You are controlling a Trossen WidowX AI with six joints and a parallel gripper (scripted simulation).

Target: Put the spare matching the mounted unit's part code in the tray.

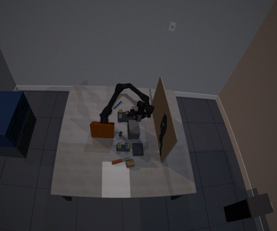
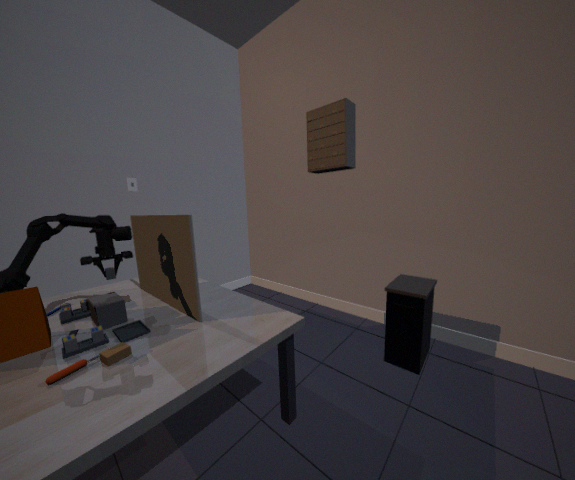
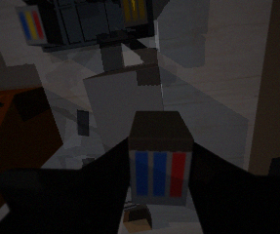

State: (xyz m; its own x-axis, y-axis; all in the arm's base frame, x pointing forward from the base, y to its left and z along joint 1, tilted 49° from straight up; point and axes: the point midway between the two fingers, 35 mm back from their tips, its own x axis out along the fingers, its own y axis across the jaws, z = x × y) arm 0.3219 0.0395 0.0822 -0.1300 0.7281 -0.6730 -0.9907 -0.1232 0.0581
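Now: gripper tip 4 cm short of the dark flat tray, 22 cm to the left of it and 18 cm above it. The rest, counted from my gripper tip: grey mounted unit 3 cm behind, 3 cm to the right, 14 cm below; tall tan board 21 cm ahead, 1 cm to the left, 4 cm above; spare block 2 cm above.
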